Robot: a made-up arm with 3 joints. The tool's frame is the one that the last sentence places.
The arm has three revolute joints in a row. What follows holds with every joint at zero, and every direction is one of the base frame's.
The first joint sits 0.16 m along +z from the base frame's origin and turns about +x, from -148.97 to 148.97 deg.
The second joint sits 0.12 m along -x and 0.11 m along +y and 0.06 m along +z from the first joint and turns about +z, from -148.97 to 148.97 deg.
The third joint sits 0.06 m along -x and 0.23 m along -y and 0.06 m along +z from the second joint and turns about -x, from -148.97 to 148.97 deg.
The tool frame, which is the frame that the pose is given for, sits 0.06 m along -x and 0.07 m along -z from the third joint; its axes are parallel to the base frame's.
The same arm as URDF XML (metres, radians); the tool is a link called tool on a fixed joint. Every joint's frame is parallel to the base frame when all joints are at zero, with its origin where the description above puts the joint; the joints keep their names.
<robot name="arm">
<joint name="joint 1" type="revolute"><parent link="base"/><child link="link1"/><origin xyz="0 0 0.16" rpy="0 0 0"/><axis xyz="1 0 0"/><limit lower="-2.6" upper="2.6"/></joint>
<joint name="joint 2" type="revolute"><parent link="link1"/><child link="link2"/><origin xyz="-0.12 0.11 0.06" rpy="0 0 0"/><axis xyz="0 0 1"/><limit lower="-2.6" upper="2.6"/></joint>
<joint name="joint 3" type="revolute"><parent link="link2"/><child link="link3"/><origin xyz="-0.06 -0.23 0.06" rpy="0 0 0"/><axis xyz="-1 0 0"/><limit lower="-2.6" upper="2.6"/></joint>
<joint name="tool_fixed" type="fixed"><parent link="link3"/><child link="tool"/><origin xyz="-0.06 0 -0.07" rpy="0 0 0"/></joint>
<link name="base"/>
<link name="link1"/>
<link name="link2"/>
<link name="link3"/>
<link name="tool"/>
</robot>

